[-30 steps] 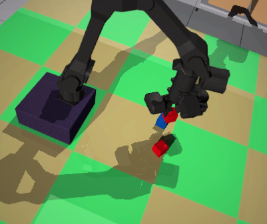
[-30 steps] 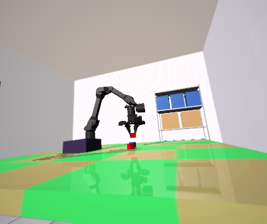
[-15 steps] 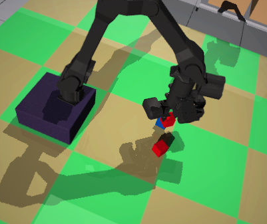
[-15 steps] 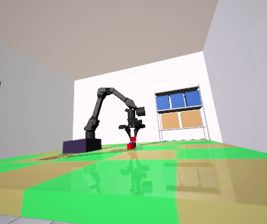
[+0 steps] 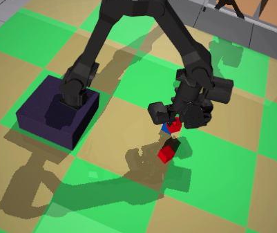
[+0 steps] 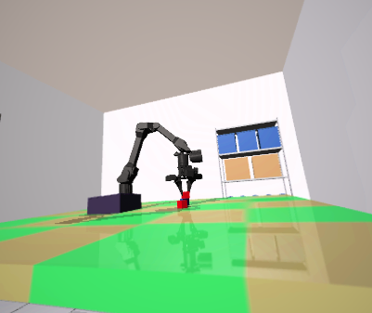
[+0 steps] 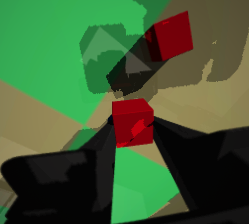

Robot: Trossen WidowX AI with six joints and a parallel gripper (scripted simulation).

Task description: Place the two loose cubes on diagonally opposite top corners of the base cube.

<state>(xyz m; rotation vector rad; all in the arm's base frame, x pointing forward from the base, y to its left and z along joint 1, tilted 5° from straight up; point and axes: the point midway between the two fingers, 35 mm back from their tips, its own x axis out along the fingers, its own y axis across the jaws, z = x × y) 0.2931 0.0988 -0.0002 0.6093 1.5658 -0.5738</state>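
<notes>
Right now my gripper tip is 40 mm above the blue base cube, 20 mm to the right of it and 10 mm past it.
</notes>
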